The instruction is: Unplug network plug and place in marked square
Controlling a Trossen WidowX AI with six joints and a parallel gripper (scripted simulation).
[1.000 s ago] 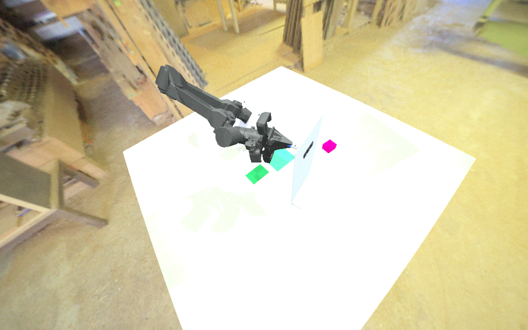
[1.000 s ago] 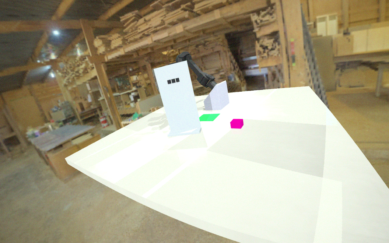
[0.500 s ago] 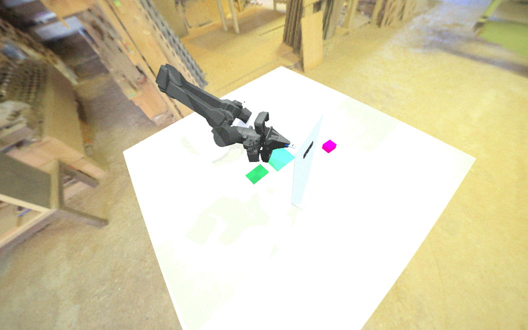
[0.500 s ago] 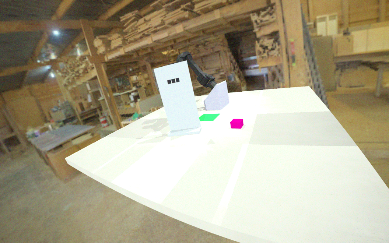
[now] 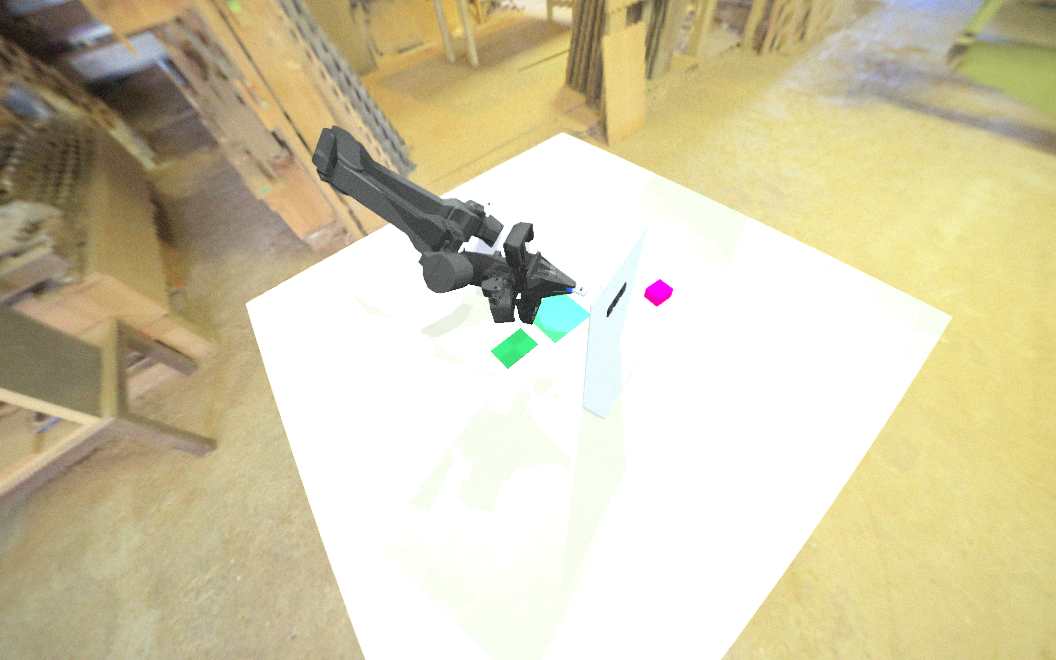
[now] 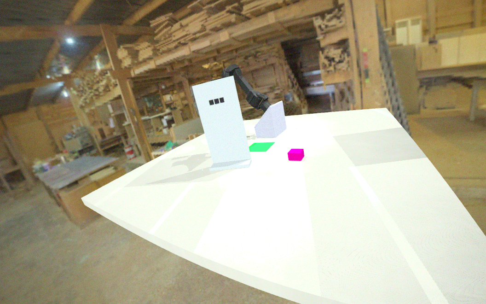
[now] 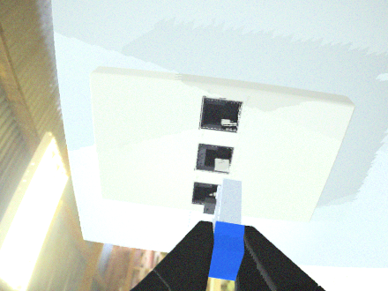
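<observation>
The green patch lies 26 cm below my gripper tip, 14 cm behind it and 6 cm to the left of it. The rest, counted from my gripper tip: pale panel (10 cm below, 6 cm ahead, 3 cm to the left); then blue plug (right at my gripper tip); then thin pale tab (1 cm ahead).
</observation>
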